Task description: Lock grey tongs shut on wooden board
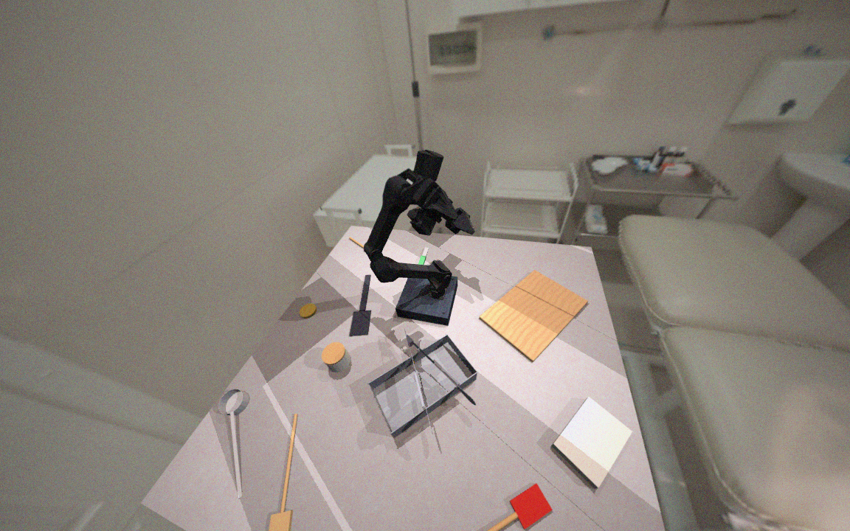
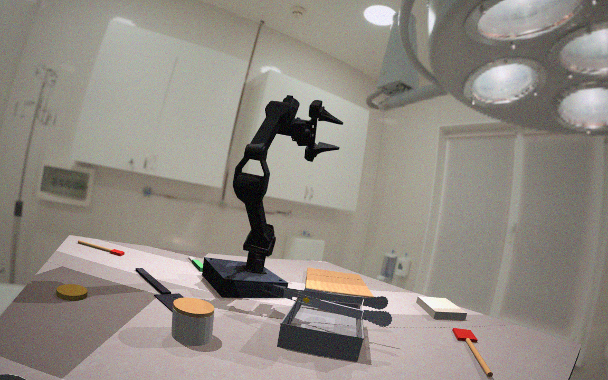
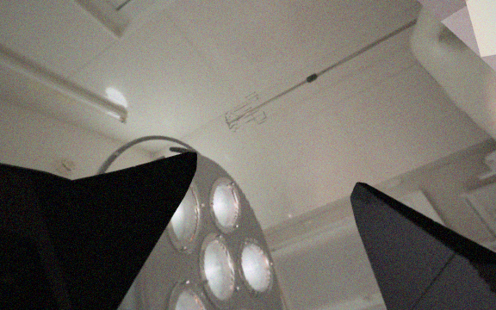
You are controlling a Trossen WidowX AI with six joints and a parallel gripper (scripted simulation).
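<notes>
My gripper tip is 190 mm short of the roasting tin, 80 mm to the left of it and 480 mm above it. Also, from my gripper tip: black spatula: 20 mm behind, 440 mm to the right, 510 mm below; wooden board: 210 mm behind, 220 mm to the left, 500 mm below; beige block: 180 mm ahead, 410 mm to the left, 500 mm below.
</notes>
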